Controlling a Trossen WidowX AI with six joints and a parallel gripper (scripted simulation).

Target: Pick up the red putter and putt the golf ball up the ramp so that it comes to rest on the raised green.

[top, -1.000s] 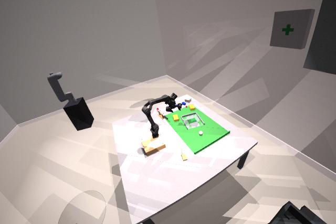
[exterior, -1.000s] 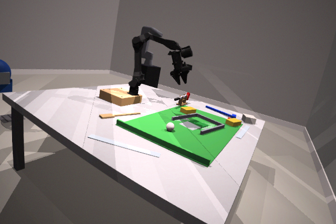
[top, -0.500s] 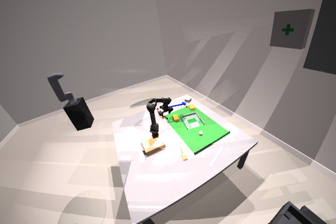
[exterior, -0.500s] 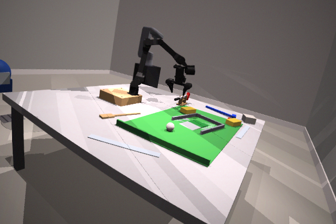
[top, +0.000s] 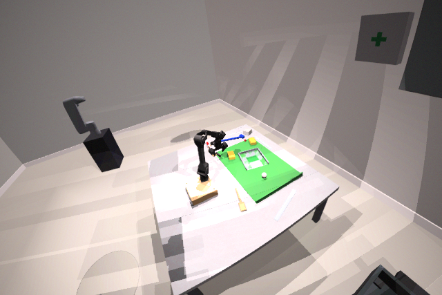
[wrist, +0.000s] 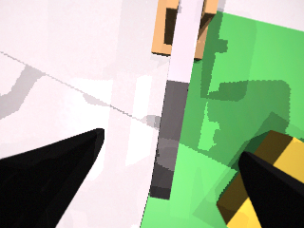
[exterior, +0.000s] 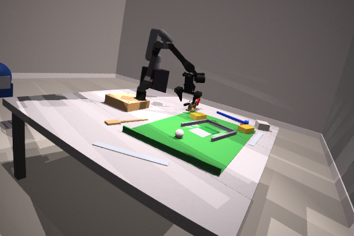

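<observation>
Now: gripper tip 520 mm to the left of the wooden spatula, 70 mm above it and 10 mm short of it. The rest, counted from my gripper tip: wooden stand: 130 mm to the left, 40 mm below, 40 mm behind; blue stick: 280 mm to the left, 240 mm ahead, 60 mm below; green mat: 280 mm ahead, 200 mm to the right, 70 mm below.
</observation>
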